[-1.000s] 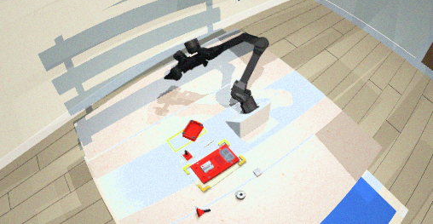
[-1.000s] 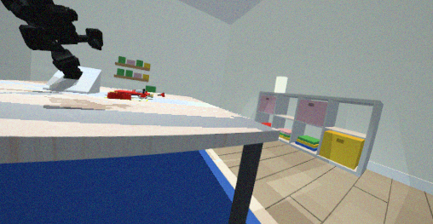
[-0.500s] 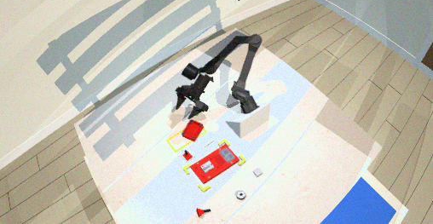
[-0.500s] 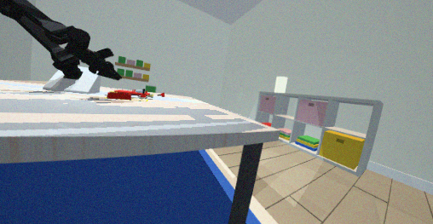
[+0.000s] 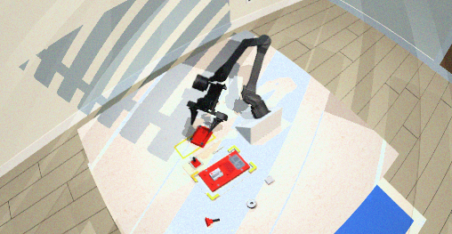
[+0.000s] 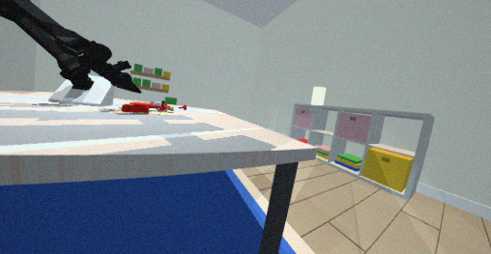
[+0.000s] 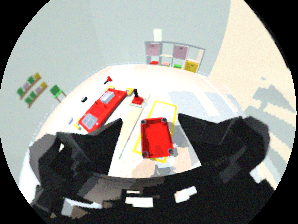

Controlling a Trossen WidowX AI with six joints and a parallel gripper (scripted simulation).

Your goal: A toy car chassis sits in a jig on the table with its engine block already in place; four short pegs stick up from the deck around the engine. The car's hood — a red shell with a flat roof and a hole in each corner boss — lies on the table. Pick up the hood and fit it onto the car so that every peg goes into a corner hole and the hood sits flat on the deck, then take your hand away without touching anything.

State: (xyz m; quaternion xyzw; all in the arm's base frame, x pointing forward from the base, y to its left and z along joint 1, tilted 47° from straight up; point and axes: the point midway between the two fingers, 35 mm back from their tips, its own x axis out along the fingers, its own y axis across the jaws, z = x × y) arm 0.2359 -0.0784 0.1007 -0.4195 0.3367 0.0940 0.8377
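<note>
Now: gripper tip 10 mm to the left of the red hood and 80 mm above it.
</note>
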